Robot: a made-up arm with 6 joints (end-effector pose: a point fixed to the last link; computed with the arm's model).
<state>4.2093 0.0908 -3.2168 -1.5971 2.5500 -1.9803</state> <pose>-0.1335 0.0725 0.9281 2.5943 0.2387 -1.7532</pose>
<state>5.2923 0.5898 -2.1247 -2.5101 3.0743 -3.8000</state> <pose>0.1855 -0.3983 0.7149 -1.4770 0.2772 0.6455</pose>
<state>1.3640 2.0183 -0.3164 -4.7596 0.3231 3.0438</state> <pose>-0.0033 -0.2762 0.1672 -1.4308 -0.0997 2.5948</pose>
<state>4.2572 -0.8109 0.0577 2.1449 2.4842 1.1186</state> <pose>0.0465 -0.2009 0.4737 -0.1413 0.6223 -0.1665</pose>
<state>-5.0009 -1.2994 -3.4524 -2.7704 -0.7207 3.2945</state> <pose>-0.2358 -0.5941 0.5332 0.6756 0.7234 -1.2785</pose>
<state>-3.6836 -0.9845 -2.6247 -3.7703 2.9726 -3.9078</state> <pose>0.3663 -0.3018 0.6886 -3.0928 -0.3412 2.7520</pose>
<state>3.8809 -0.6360 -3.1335 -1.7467 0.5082 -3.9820</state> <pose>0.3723 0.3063 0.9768 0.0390 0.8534 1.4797</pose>
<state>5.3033 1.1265 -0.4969 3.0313 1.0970 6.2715</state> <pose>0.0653 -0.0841 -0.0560 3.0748 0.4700 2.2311</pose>
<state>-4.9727 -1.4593 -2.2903 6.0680 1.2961 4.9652</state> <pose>-0.1184 -0.5228 0.8353 0.6585 -0.2815 2.9044</pose>
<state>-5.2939 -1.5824 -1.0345 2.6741 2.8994 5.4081</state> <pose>-0.2257 -0.2401 0.7129 2.6984 -0.6244 -1.6299</pose>
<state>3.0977 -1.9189 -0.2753 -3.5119 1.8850 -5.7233</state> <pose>0.0835 -0.0580 0.7178 -0.8916 -0.5382 -2.4282</pose>
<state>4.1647 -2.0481 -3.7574 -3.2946 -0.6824 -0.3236</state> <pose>0.2497 0.4551 -0.0341 2.4167 -1.0029 1.9384</pose>
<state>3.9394 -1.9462 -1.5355 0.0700 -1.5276 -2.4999</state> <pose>0.3870 0.4097 0.4679 -2.0293 -0.8511 -0.3444</pose>
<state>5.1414 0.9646 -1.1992 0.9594 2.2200 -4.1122</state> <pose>0.2567 -0.2466 0.1281 1.0361 -0.3321 2.9218</pose>
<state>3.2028 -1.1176 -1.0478 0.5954 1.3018 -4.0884</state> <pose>-0.1587 -0.0631 0.7904 -2.5907 0.9257 1.3977</pose>
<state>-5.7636 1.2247 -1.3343 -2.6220 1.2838 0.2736</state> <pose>0.4520 0.2055 -0.0573 2.1113 1.1919 2.0925</pose>
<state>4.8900 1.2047 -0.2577 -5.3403 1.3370 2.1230</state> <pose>0.0638 0.1004 0.1131 0.6174 -1.1561 -3.0384</pose>
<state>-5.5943 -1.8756 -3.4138 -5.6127 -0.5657 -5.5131</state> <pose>-0.3371 -0.3989 -0.0640 2.5413 -0.1754 -0.5234</pose>
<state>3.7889 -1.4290 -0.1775 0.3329 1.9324 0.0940</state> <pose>-0.0684 -0.1142 0.3939 -2.8216 0.3364 -2.4663</pose>
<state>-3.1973 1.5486 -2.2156 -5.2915 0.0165 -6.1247</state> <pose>-0.6748 0.1185 0.0150 -2.5234 -0.2421 1.8628</pose>
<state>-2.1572 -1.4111 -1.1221 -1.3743 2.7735 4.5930</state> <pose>-0.0223 0.2096 0.6969 2.9901 0.6179 -1.7765</pose>
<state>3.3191 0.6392 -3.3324 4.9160 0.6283 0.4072</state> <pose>-0.3526 -0.0691 1.0389 0.2207 -0.8033 -1.0236</pose>
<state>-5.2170 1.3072 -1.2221 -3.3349 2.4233 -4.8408</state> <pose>0.2114 0.4452 0.0402 0.7991 0.0759 2.7402</pose>
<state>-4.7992 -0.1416 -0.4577 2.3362 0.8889 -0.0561</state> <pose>0.0075 0.3818 0.2841 -2.0151 1.0415 0.1341</pose>
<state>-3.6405 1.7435 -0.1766 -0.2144 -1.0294 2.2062</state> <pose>0.0330 -0.0564 0.0172 2.5794 -0.1260 0.5330</pose>
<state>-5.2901 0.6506 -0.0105 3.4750 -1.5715 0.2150</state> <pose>-0.0162 0.0505 0.3715 -0.5699 -0.8353 1.2979</pose>
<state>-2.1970 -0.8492 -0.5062 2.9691 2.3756 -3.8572</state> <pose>-0.0889 -0.1692 0.7395 -0.2745 0.5488 0.2394</pose>
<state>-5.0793 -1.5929 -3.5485 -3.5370 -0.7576 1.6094</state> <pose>-0.1759 -0.6274 0.3073 -1.2773 -0.3209 2.9585</pose>
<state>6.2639 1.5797 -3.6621 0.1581 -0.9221 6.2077</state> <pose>0.4661 -0.0342 0.6714 -0.1287 -0.1405 -3.1403</pose>
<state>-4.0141 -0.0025 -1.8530 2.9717 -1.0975 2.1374</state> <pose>-0.2221 0.3059 0.6517 2.3940 -0.2308 -2.9018</pose>
